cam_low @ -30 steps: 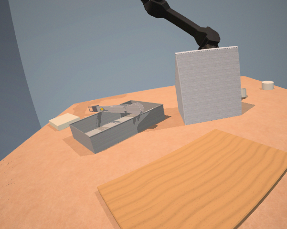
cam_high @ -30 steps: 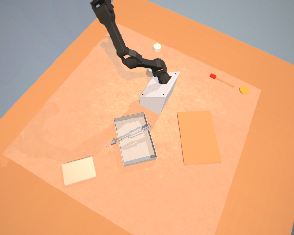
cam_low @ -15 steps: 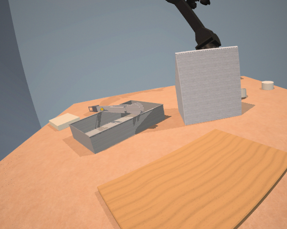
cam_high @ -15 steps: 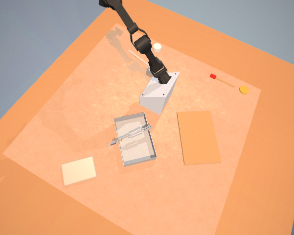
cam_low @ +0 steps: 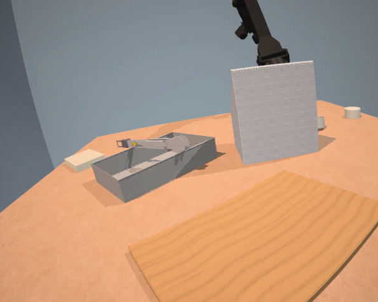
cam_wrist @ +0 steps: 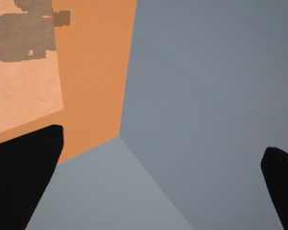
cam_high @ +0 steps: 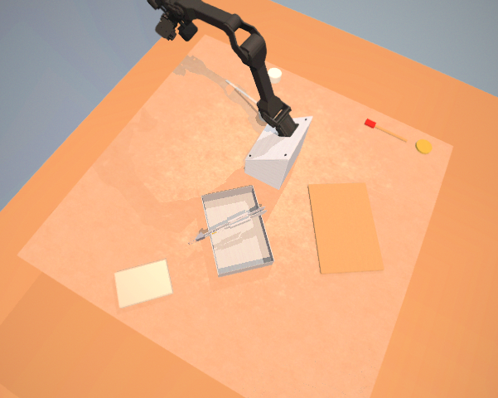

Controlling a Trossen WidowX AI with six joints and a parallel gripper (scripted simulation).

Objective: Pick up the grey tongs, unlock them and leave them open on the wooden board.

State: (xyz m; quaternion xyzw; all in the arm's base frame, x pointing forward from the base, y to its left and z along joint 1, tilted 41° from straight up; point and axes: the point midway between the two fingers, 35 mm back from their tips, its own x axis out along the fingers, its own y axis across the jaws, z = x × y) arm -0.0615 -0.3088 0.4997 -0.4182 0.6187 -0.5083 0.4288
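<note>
Now: gripper tip 51 cm short of the yellow lock piece, 56 cm to the right of it and 28 cm above it. The rest, counted from my gripper tip: grey roasting tin: 44 cm ahead, 61 cm to the left, 32 cm below; then white cylinder: 29 cm behind, 33 cm to the left, 33 cm below; then cream pad: 78 cm ahead, 46 cm to the left, 34 cm below.
</note>
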